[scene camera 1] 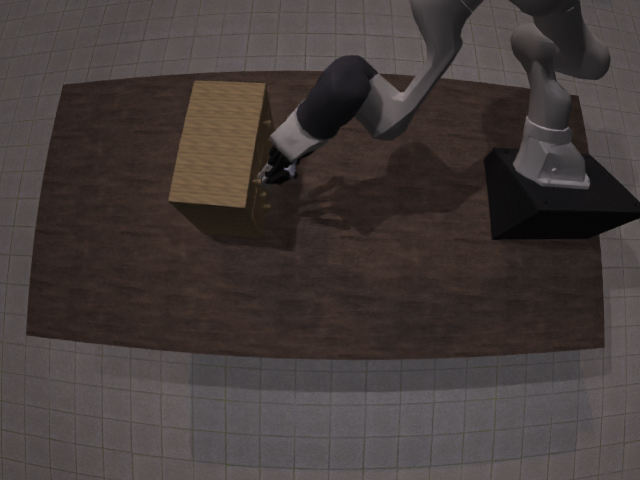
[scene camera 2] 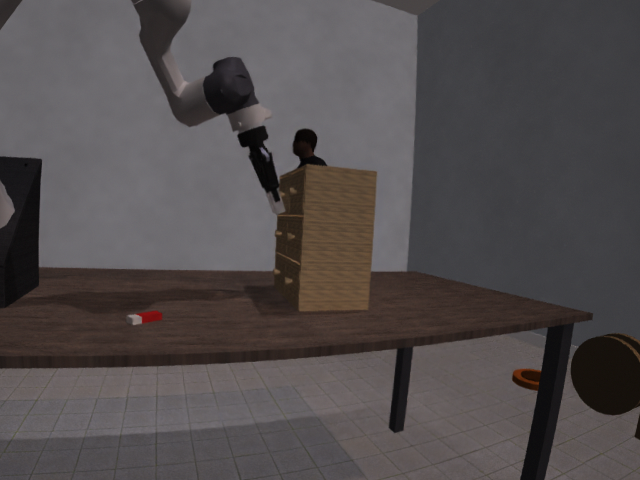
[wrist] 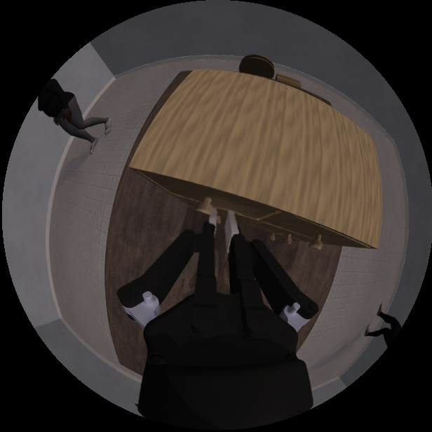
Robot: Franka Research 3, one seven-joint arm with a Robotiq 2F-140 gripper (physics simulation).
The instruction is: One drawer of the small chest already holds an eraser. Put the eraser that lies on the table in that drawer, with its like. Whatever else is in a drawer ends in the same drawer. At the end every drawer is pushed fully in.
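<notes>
The small wooden chest point(scene camera 1: 219, 144) point(scene camera 2: 338, 237) point(wrist: 260, 142) has two columns of drawers in three rows. No drawer stands visibly out. An eraser point(scene camera 2: 144, 317), red with a white end, lies on the table in scene camera 2; it does not show in the other views. My gripper point(scene camera 1: 262, 178) point(scene camera 2: 278, 204) point(wrist: 220, 217) points steeply down at the chest's front, its fingers nearly together with a narrow gap. It is shut on a top drawer knob point(scene camera 1: 256, 180) point(scene camera 2: 293, 190) point(wrist: 205, 205), of the column nearer scene camera 2; the exact contact is unclear. The drawers' insides are hidden.
The dark table point(scene camera 1: 361, 304) point(scene camera 2: 217, 335) carries the chest and the black robot base point(scene camera 1: 568, 222) point(scene camera 2: 20, 227). More drawer knobs point(scene camera 1: 266, 122) point(scene camera 2: 288, 280) point(wrist: 316, 242) stick out of the chest's front. A person point(scene camera 2: 305, 142) point(wrist: 60, 107) stands beyond the table.
</notes>
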